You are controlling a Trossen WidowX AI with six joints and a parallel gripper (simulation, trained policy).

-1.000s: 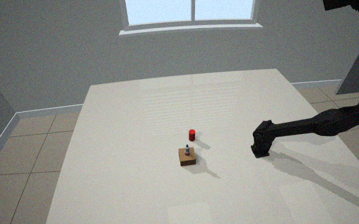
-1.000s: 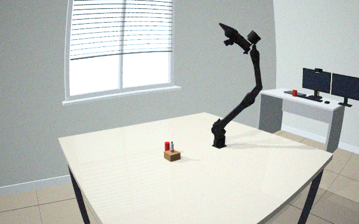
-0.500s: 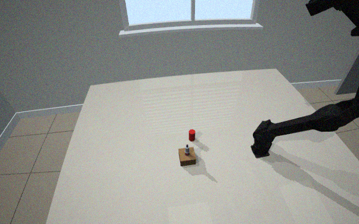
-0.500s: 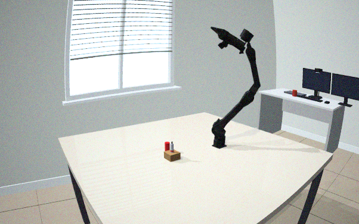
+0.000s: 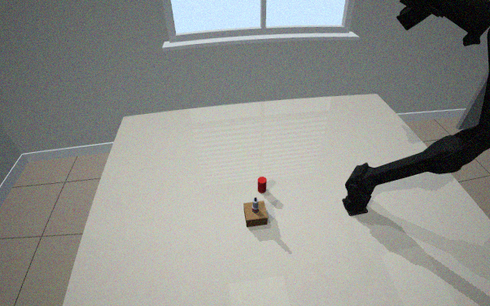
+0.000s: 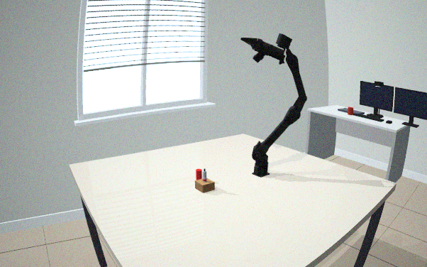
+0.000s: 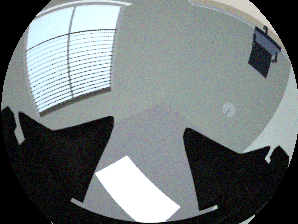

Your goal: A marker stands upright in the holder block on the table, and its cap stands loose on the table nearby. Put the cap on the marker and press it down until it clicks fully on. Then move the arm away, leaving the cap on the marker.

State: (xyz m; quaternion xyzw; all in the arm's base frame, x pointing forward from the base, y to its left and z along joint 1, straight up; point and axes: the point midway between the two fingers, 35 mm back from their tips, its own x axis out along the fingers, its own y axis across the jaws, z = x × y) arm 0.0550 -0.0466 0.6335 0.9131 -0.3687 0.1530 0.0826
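The red cap is 62 cm below my gripper tip, 20 cm ahead of it and 5 cm to the right of it. The rest, counted from my gripper tip: holder block 63 cm below, 24 cm ahead, 5 cm to the left.
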